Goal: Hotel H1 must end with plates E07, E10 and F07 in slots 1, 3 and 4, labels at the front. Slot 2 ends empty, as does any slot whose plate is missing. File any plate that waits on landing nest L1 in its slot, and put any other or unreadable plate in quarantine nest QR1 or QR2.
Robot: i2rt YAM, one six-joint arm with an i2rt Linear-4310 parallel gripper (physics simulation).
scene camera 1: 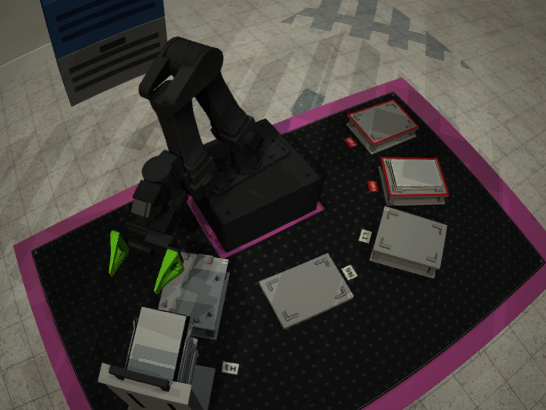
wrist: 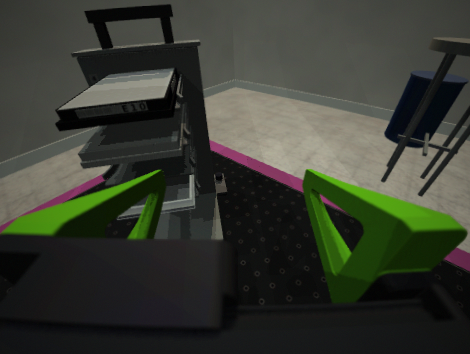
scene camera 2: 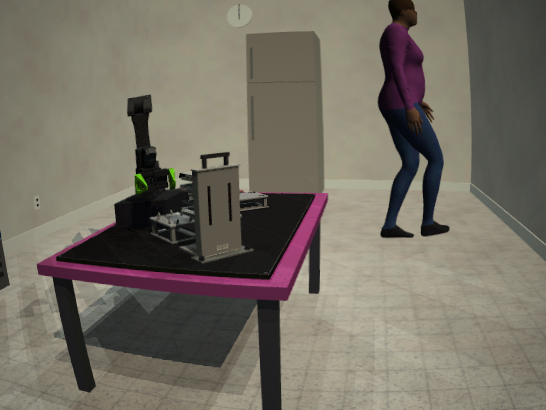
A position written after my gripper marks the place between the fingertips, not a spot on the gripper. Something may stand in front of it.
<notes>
My gripper (scene camera 1: 132, 283) is open, with nothing in its grasp. Also in view: a clear plate (wrist: 179, 196). Also in view: a flat grey nest (scene camera 1: 302, 292).
My gripper shows as well in the wrist view (wrist: 234, 177) and in scene camera 2 (scene camera 2: 161, 185).
</notes>
